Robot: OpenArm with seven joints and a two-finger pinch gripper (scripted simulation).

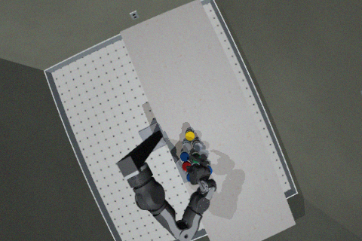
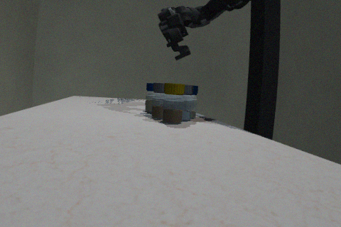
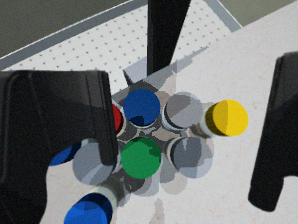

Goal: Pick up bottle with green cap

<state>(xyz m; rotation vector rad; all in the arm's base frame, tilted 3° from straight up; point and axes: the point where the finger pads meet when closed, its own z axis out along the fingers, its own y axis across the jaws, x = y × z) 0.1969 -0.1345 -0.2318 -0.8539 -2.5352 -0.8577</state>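
Now: hand 40 mm past the blue bottle, 10 mm to the right of it and 170 mm above it. Round my hand: blue-capped bottle 40 mm ahead, 130 mm to the right, 170 mm below; red-capped bottle 60 mm behind, 50 mm to the right, 170 mm below.
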